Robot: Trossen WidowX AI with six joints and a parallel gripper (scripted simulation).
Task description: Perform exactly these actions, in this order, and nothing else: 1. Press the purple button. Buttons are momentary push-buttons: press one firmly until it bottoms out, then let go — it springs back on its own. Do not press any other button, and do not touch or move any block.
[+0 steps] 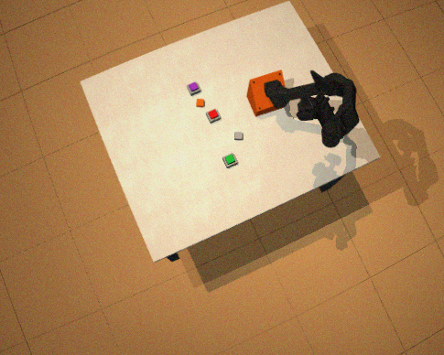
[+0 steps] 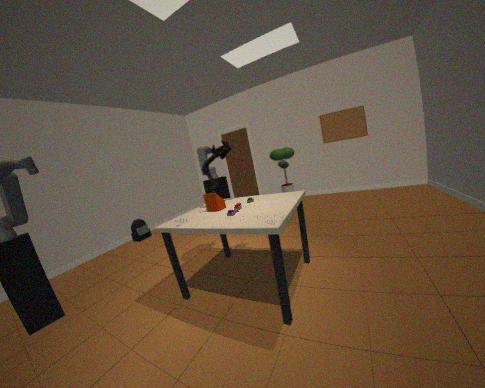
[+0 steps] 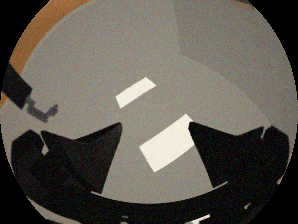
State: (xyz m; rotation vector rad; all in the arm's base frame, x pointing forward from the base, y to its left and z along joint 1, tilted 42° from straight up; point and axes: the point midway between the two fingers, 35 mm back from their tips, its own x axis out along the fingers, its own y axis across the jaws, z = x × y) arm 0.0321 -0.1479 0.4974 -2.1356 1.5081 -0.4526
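Now: the purple button 59 cm below my gripper tip, 35 cm to the right of it and 27 cm ahead of it. From my gripper tip the other things lie so: grey block: 61 cm below, 16 cm ahead, 7 cm to the right; green button: 59 cm below, 23 cm ahead, 2 cm to the left; red button: 59 cm below, 23 cm ahead, 19 cm to the right.
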